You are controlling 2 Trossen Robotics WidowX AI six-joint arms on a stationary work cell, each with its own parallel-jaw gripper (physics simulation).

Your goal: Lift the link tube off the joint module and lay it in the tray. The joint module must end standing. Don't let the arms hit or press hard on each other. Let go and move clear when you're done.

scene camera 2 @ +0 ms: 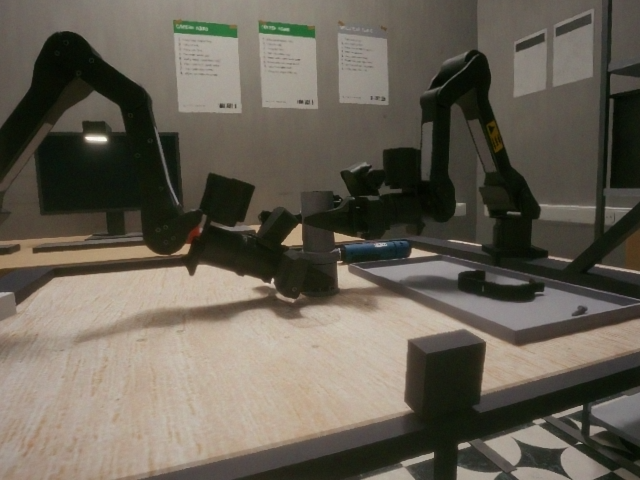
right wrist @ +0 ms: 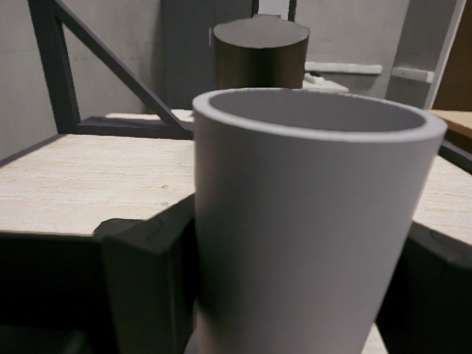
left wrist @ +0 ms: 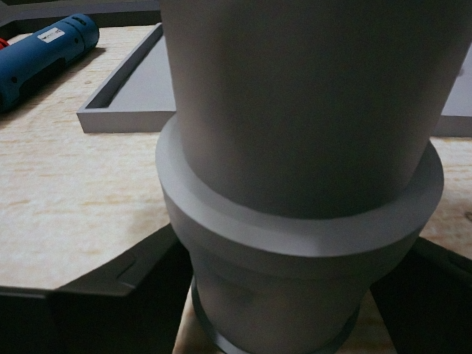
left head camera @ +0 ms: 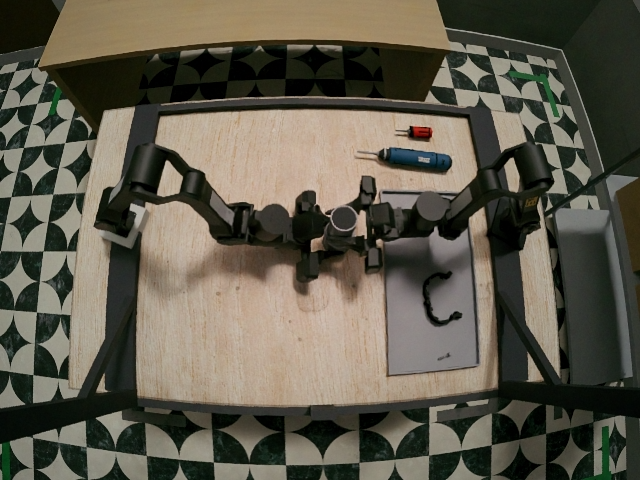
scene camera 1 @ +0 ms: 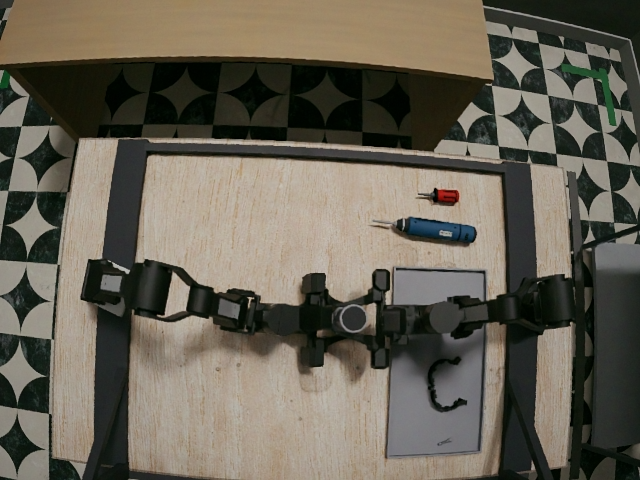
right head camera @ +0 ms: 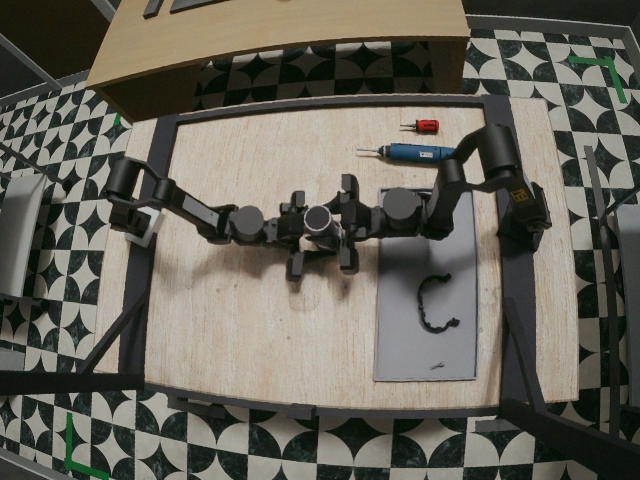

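Note:
The grey link tube stands upright in the collar of the joint module, which stands on the table. My left gripper is low; in the left wrist view its fingers press against both sides of the module below the collar. My right gripper is higher, shut on the tube's upper part, with a finger on each side of it in the right wrist view. The top views hide most of the module. The grey tray lies right of the module.
A black curved part and a small dark piece lie in the tray. A blue screwdriver and a red one lie behind it. The two grippers are close together, one above the other.

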